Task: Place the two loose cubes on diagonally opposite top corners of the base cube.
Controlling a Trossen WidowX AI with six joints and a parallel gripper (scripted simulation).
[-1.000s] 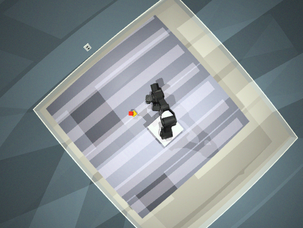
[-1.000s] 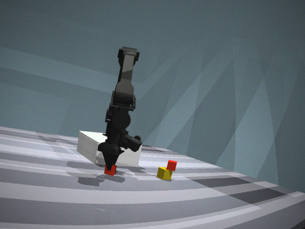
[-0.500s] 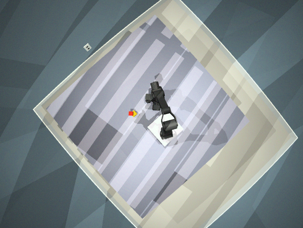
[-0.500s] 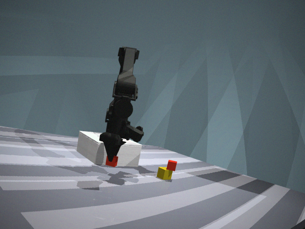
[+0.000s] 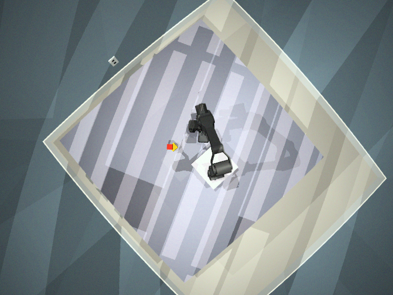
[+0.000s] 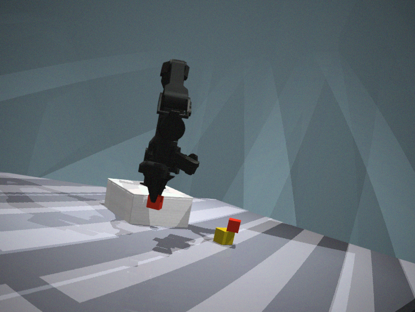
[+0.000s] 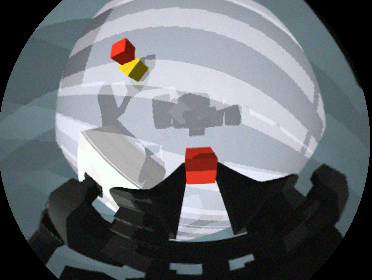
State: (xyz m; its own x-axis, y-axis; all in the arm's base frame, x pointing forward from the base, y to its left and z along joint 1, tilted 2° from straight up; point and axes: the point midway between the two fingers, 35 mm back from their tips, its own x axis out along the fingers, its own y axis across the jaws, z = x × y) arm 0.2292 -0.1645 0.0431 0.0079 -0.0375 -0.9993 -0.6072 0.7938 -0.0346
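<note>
My gripper tip is 70 mm short of the yellow cube, 210 mm to the right of it and 80 mm above it.
</note>
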